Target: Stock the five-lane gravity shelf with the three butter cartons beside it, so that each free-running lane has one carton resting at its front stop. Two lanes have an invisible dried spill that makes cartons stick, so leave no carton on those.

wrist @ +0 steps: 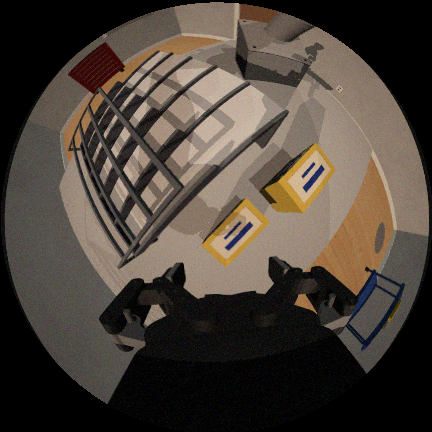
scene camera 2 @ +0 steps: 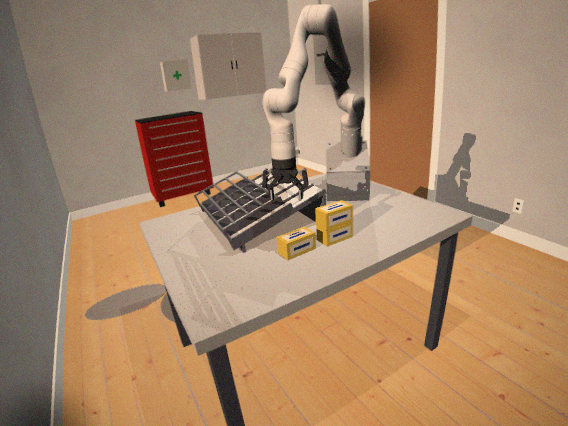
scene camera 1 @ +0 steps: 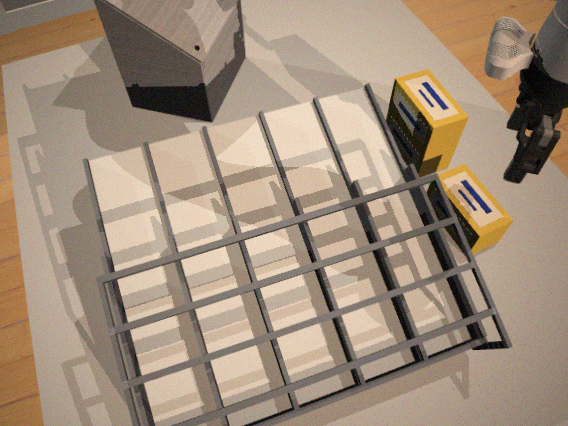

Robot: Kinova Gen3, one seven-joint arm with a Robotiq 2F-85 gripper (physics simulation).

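My gripper shows in the wrist view (226, 269), and a yellow butter carton shows in the wrist view (238, 228). My gripper shows in scene camera 2 (286, 199), where the yellow butter carton is visible as well. My gripper shows in scene camera 1 (512, 153), and the yellow butter carton shows in scene camera 1 (433, 119). On the yellow butter carton (wrist: 295, 187) and (scene camera 2: 323, 209) are the same spot. For the yellow butter carton (scene camera 1: 483, 220) and (scene camera 2: 284, 237) are likewise one and the same spot.
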